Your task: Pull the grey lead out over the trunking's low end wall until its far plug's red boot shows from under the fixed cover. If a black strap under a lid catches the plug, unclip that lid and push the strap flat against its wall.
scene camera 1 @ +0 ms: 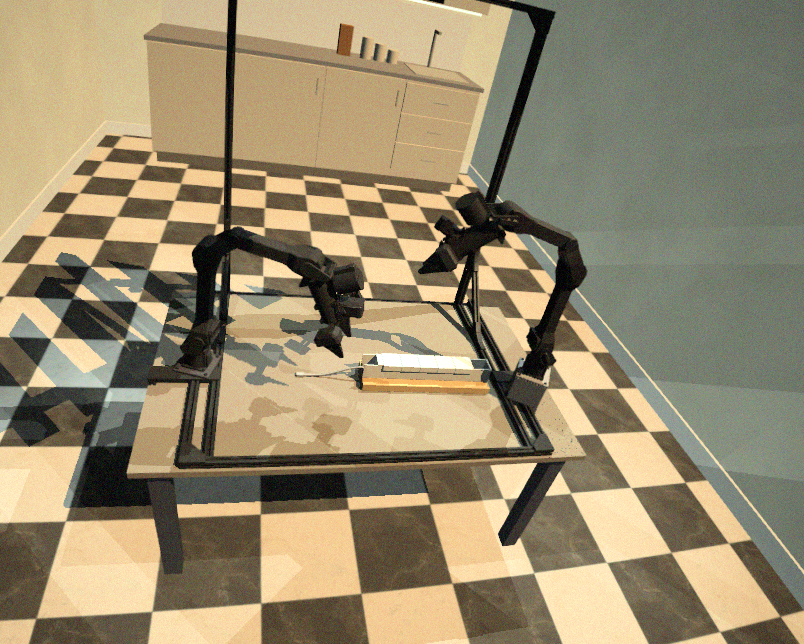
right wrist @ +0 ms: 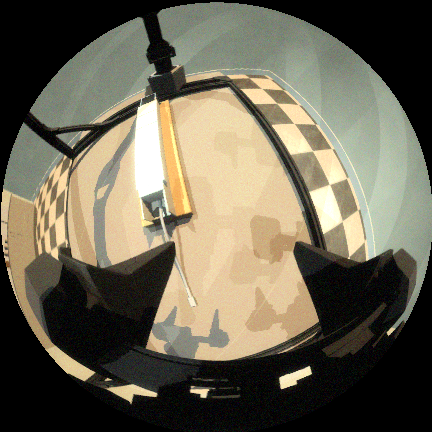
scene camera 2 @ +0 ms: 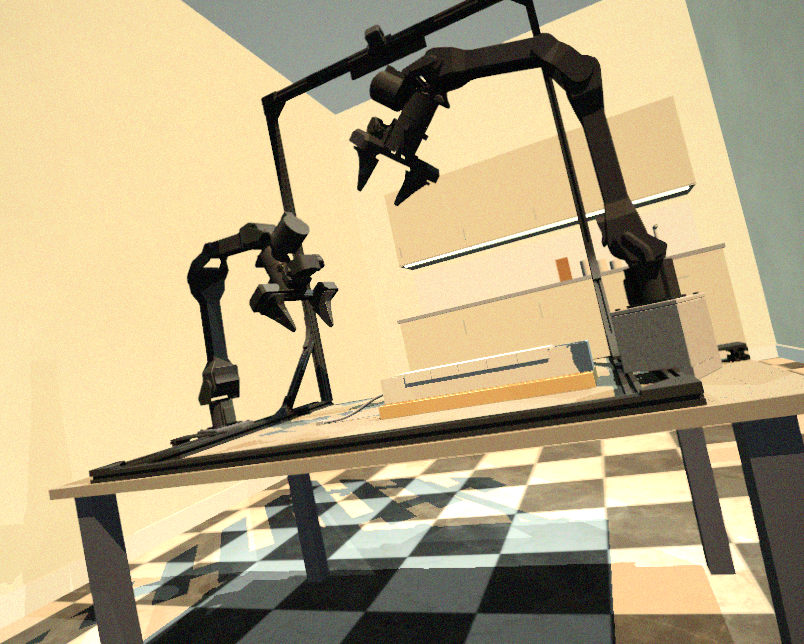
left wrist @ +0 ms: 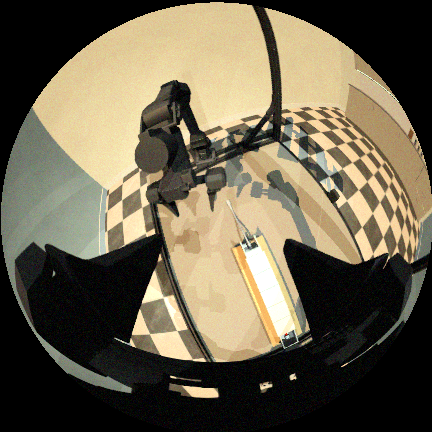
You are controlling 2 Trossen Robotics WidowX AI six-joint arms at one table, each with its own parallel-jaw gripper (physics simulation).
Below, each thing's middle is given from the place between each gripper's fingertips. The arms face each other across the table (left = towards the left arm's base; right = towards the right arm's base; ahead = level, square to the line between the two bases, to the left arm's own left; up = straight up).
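My right gripper is 12 cm past the trunking [scene camera 2: 570, 367], 27 cm to the right of it and 16 cm above it. My left gripper: 6 cm past the trunking, 11 cm to the right of it and 39 cm above it.
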